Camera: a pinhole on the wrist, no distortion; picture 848 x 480 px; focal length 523.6 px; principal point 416.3 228.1 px. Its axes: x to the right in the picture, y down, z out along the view. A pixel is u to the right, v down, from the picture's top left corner.
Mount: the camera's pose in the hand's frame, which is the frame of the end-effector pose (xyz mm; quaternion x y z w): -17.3 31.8 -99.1 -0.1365 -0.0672 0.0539 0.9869
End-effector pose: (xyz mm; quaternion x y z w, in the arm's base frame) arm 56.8 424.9 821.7 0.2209 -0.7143 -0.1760 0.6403
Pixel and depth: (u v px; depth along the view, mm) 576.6 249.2 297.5
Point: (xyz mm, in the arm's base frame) -148.0 515.4 892.9
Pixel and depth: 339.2 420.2 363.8
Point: -157.5 700.3 816.8
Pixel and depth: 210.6 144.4 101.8
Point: 61.4 494.9 783.4
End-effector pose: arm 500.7 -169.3 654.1 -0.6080 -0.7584 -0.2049 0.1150
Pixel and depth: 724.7 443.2 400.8
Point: 801.3 131.6 533.4
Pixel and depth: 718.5 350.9 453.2
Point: 763.4 175.5 474.8
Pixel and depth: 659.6 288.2 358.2
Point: 678.4 55.5 501.0
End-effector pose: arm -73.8 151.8 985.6 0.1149 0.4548 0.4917 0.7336
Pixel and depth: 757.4 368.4 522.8
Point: 49.5 621.8 1295.9
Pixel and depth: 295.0 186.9 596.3
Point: 187.9 147.6 1455.7
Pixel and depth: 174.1 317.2 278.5
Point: -68.2 99.6 1250.6
